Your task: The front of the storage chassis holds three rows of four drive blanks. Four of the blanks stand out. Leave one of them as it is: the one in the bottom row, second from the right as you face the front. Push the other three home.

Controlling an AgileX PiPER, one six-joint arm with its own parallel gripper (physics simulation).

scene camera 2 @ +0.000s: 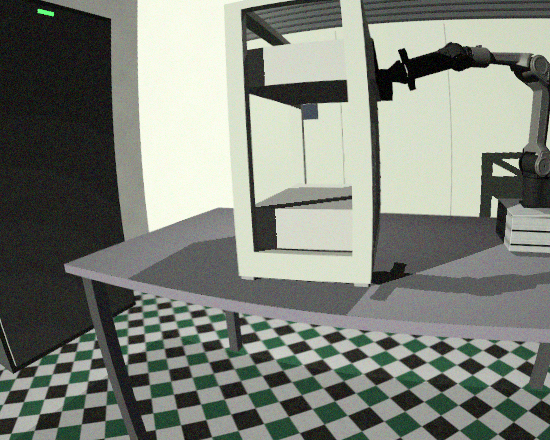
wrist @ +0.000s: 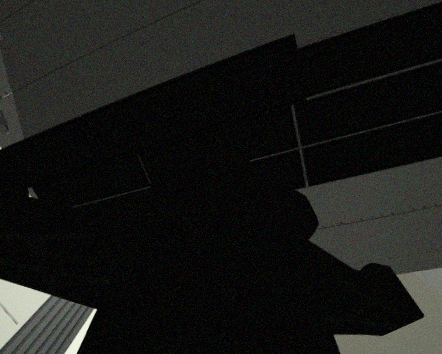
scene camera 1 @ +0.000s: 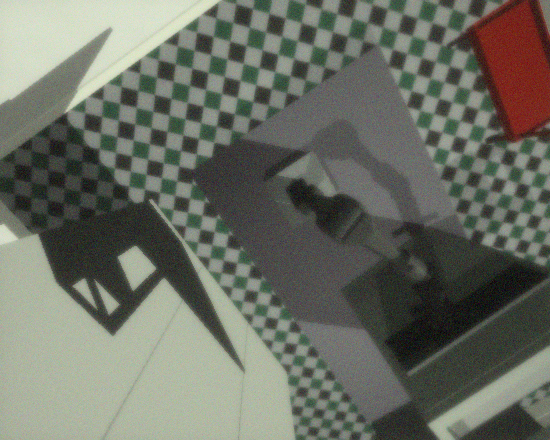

Labels:
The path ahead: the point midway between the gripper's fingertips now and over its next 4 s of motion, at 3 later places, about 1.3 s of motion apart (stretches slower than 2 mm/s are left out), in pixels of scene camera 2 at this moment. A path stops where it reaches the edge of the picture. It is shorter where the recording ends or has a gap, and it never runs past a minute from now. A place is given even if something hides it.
The gripper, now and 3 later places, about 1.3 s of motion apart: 379,78; 377,50; 378,54; 378,58

